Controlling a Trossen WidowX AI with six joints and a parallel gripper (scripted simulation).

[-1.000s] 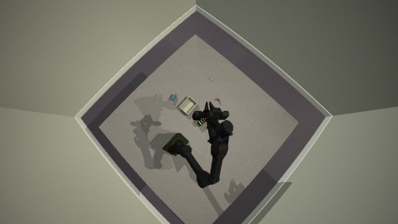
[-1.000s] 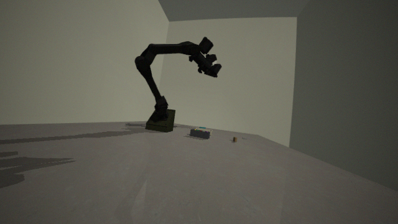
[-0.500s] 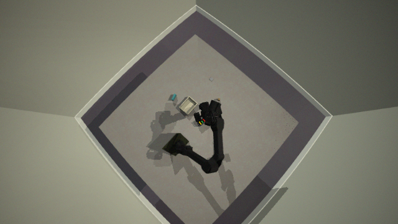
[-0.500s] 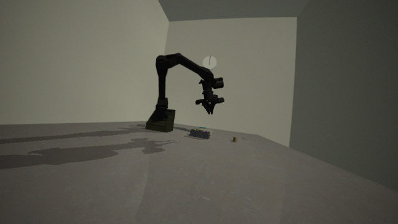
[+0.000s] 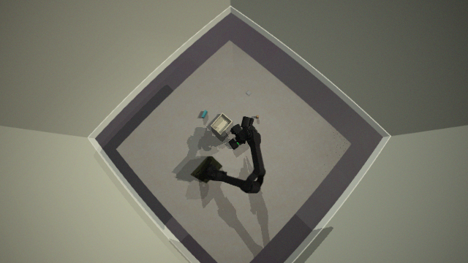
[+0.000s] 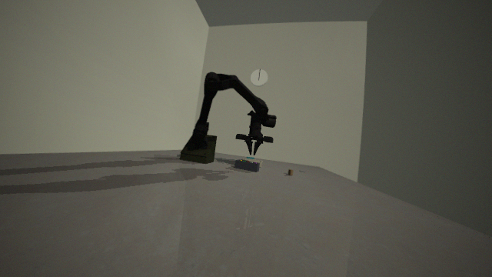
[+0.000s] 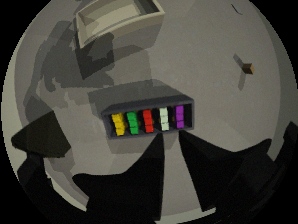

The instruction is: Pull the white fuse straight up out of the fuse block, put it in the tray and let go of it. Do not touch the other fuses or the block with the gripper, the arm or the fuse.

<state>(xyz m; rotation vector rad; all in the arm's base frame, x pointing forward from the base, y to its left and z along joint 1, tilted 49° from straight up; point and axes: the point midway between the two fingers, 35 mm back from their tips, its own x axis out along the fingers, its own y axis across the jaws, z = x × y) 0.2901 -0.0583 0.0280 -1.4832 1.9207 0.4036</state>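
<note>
Right now the white fuse is 50 mm below my gripper tip. From my gripper tip the other things lie so: green fuse (40 mm behind, 10 mm to the left, 50 mm below); then purple fuse (20 mm ahead, 50 mm below); then red fuse (20 mm behind, 10 mm to the left, 50 mm below).
</note>
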